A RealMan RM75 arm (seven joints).
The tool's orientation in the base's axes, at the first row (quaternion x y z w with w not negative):
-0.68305, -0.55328, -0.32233, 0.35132
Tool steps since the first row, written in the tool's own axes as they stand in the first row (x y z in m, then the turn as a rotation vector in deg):
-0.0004, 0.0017, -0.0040, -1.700, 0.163, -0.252
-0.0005, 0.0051, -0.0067, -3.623, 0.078, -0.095
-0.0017, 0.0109, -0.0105, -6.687, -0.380, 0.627
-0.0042, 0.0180, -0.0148, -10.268, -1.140, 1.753
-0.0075, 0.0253, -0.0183, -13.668, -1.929, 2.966
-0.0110, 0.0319, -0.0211, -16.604, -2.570, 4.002
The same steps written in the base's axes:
0.0014, -0.0038, 0.0016, -0.159, -1.134, -1.292
0.0046, -0.0066, 0.0026, -0.580, -2.008, -2.962
0.0099, -0.0112, 0.0030, -1.544, -2.962, -5.839
0.0162, -0.0171, 0.0024, -2.877, -3.808, -9.329
0.0226, -0.0228, 0.0006, -4.202, -4.482, -12.712
0.0283, -0.0280, -0.0015, -5.306, -5.079, -15.632

